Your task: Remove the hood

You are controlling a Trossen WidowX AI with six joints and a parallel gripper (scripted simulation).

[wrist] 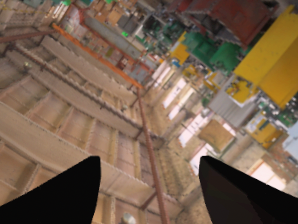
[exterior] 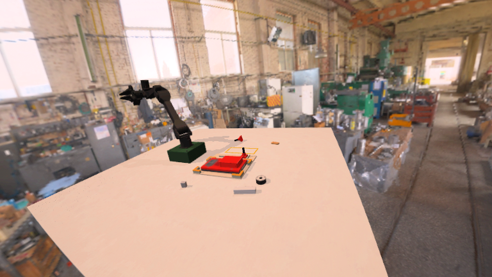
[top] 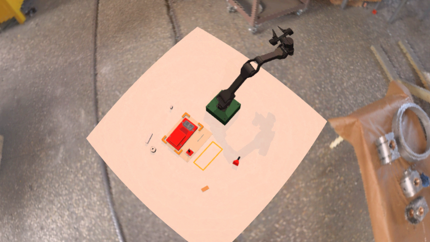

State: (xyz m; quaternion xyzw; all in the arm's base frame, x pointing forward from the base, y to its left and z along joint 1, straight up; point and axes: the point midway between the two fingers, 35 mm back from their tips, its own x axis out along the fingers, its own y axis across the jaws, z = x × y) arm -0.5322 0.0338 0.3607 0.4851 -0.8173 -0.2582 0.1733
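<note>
The red hood is 89 cm ahead of my gripper tip, 39 cm below it and 9 cm to the right of it. Round my gripper tip: grey bar: 102 cm ahead, 42 cm below, 25 cm to the right; then black ring: 106 cm ahead, 42 cm below, 17 cm to the right.
</note>
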